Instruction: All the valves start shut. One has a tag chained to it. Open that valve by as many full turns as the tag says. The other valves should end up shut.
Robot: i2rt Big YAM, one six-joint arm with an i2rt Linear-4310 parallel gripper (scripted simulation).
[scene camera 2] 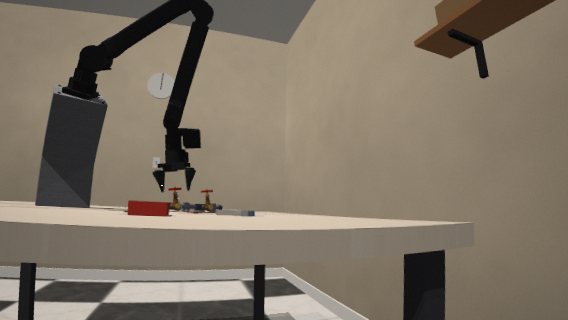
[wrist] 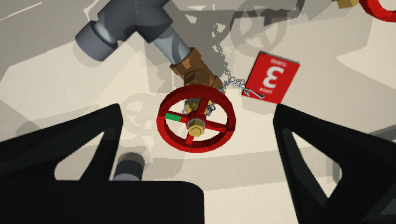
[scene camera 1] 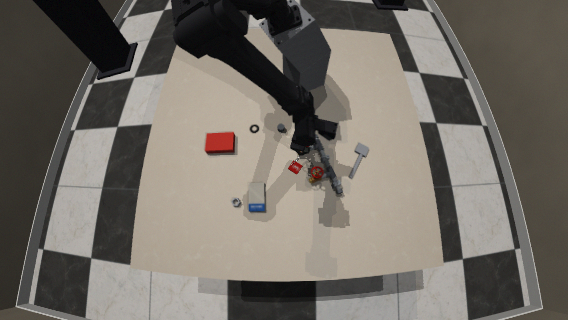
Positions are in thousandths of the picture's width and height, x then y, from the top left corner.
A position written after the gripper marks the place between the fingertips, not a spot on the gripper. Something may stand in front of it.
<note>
In view: the gripper (scene camera 2: 309,598) and a valve handwheel (wrist: 521,417).
The gripper shows as well in the wrist view (wrist: 501,502).
</note>
